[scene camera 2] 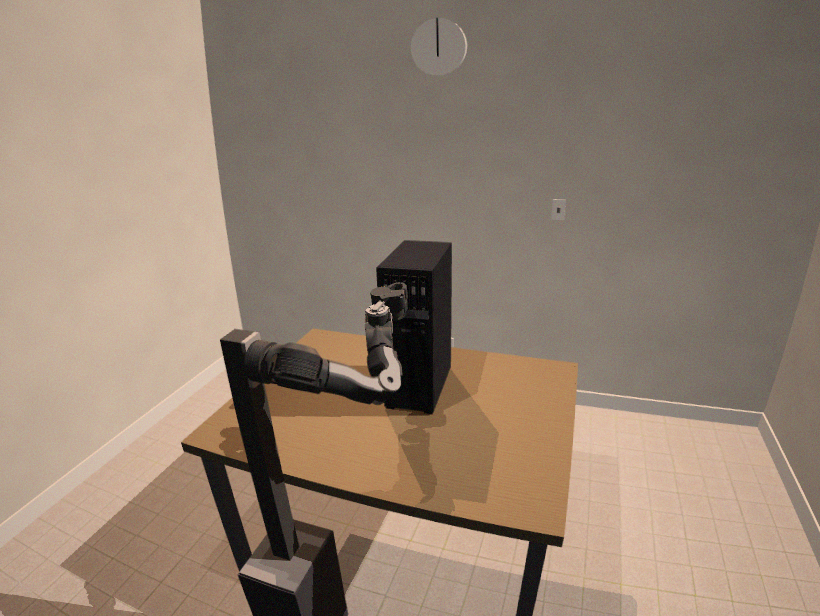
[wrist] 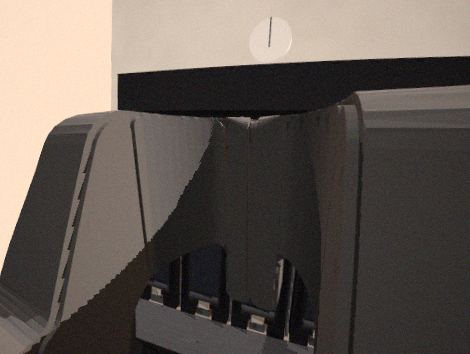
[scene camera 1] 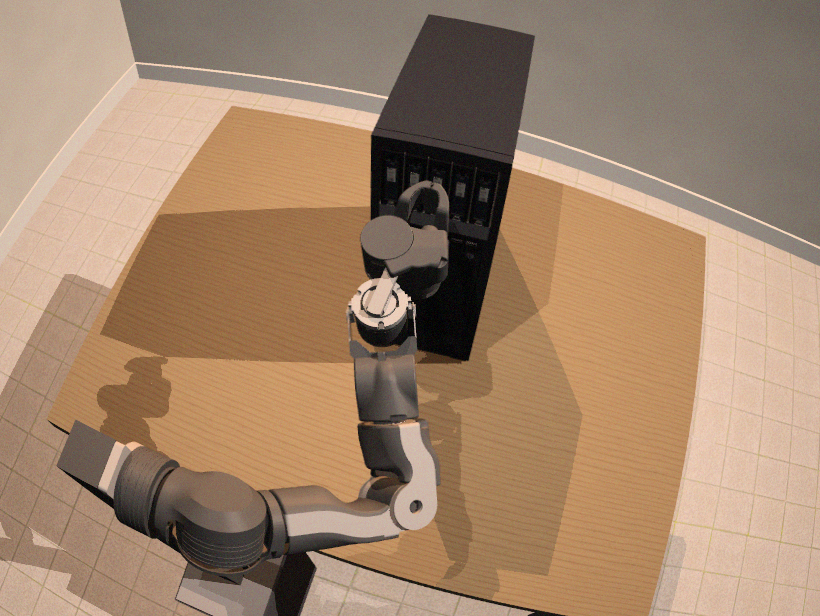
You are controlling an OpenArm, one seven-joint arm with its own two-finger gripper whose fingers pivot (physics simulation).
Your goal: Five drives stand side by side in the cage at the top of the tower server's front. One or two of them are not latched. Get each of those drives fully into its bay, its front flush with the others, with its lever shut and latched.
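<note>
The black tower server (scene camera 1: 457, 86) (scene camera 2: 441, 318) stands on the table with its drive cage at the top of its front. In the first scene view, the far-left drive (scene camera 1: 391, 173), the fourth drive (scene camera 1: 460, 190) and the far-right drive (scene camera 1: 483, 194) look upright and in line. The second drive (scene camera 1: 414, 173) and middle drive (scene camera 1: 437, 179) are partly behind the fingers. My gripper (scene camera 1: 434, 186) (scene camera 2: 399, 287) (wrist: 261, 208) is shut and empty, its tips in front of the middle drive. Lower drive ends show below the fingers in the wrist view. The fingers hide the middle lever; whether it is latched, I cannot tell.
The wooden table (scene camera 1: 629, 371) (scene camera 2: 530, 424) carries the tower. A grey ledge (wrist: 200, 325) runs below the drives. The arm (scene camera 1: 387, 391) (scene camera 2: 351, 381) reaches in from the front left. A wall clock (scene camera 2: 437, 46) (wrist: 270, 39) hangs behind the tower.
</note>
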